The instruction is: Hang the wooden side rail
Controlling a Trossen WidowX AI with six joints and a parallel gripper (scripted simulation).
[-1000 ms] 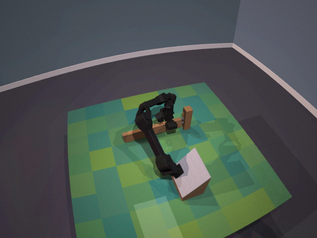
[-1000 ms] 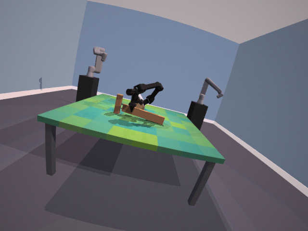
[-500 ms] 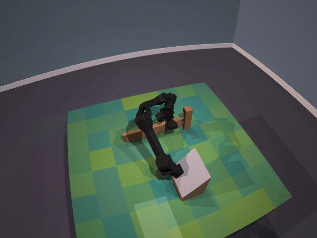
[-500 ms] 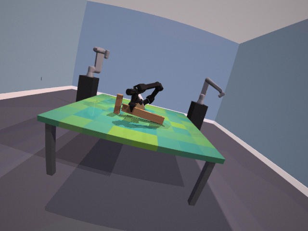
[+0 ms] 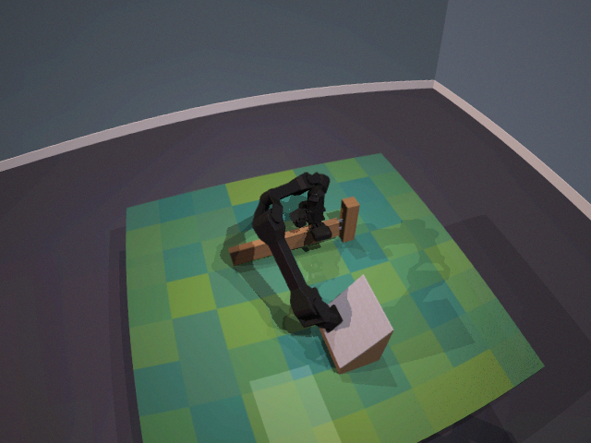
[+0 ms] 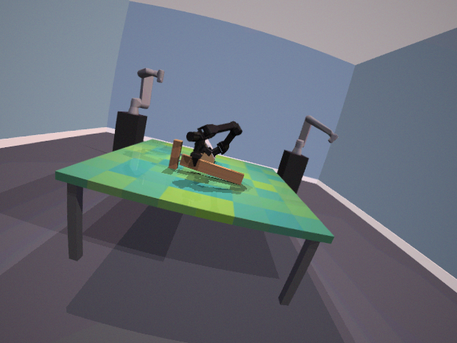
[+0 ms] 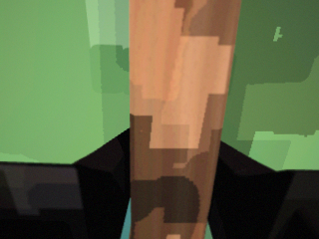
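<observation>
Now: the headboard post 13 cm to the right of my gripper tip and 4 cm above it.
</observation>
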